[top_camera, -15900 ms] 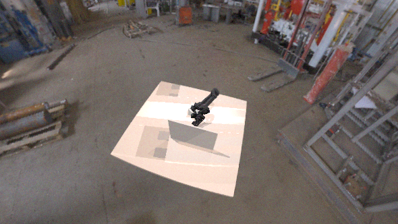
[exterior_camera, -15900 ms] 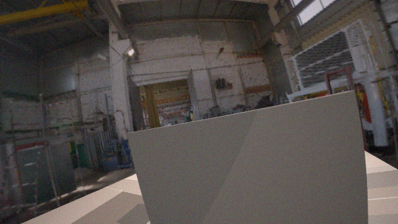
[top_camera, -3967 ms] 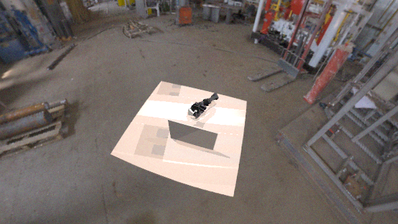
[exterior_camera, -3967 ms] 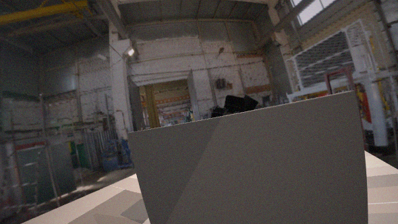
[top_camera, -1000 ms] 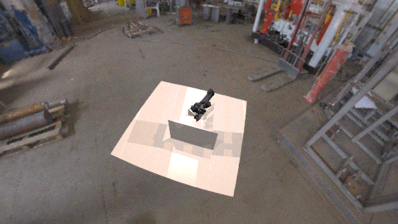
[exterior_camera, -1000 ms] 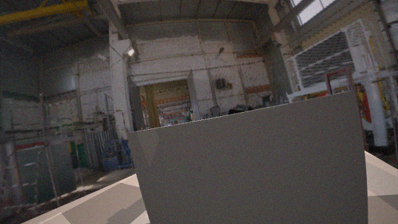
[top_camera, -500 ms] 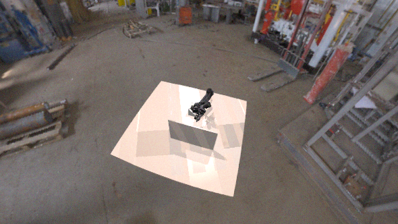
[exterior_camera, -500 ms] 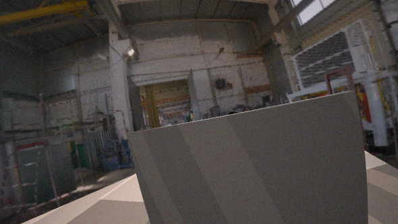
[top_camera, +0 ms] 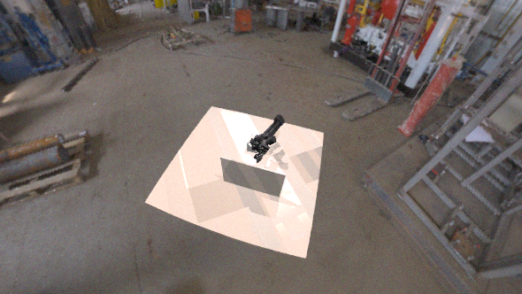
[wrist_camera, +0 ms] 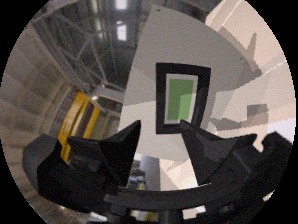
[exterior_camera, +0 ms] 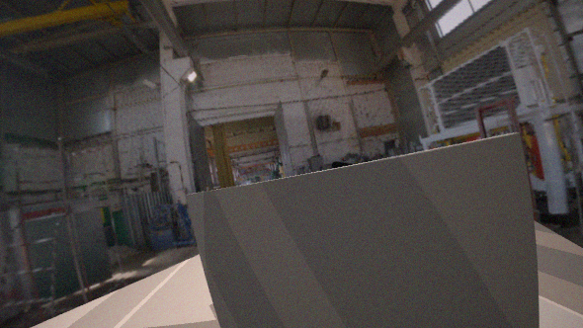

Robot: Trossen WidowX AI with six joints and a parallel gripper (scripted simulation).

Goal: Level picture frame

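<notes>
Right now my gripper tip is 100 mm short of the picture frame, 60 mm above it and 20 mm to the left of it. The rest, counted from my gripper tip: wall panel (110 mm ahead, 70 mm below, 10 mm to the right).
</notes>
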